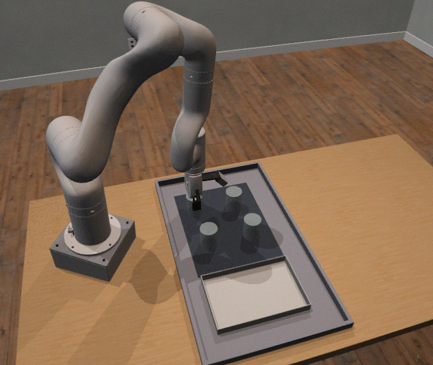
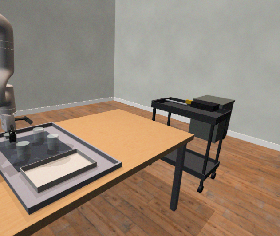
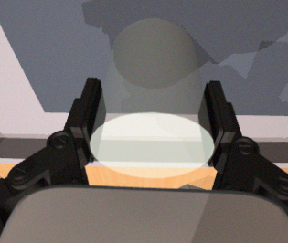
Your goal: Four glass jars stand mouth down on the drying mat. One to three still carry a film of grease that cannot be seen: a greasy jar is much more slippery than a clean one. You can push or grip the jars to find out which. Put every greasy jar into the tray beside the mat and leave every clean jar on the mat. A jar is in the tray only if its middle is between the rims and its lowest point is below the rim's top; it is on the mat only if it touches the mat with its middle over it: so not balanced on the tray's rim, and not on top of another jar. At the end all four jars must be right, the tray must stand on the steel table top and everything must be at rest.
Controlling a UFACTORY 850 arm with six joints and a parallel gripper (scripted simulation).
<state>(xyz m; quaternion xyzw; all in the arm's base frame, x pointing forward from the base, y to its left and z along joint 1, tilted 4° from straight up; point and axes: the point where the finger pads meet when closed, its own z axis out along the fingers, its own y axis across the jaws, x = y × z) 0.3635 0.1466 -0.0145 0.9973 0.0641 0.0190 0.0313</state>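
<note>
My gripper is now 400 mm to the left of the pale tray, 140 mm short of it and 50 mm above it. The rest, counted from my hand: dark drying mat: 100 mm ahead, 90 mm to the right, 60 mm below; rimmed steel table top: 190 mm to the right, 130 mm ahead, 60 mm below.
</note>
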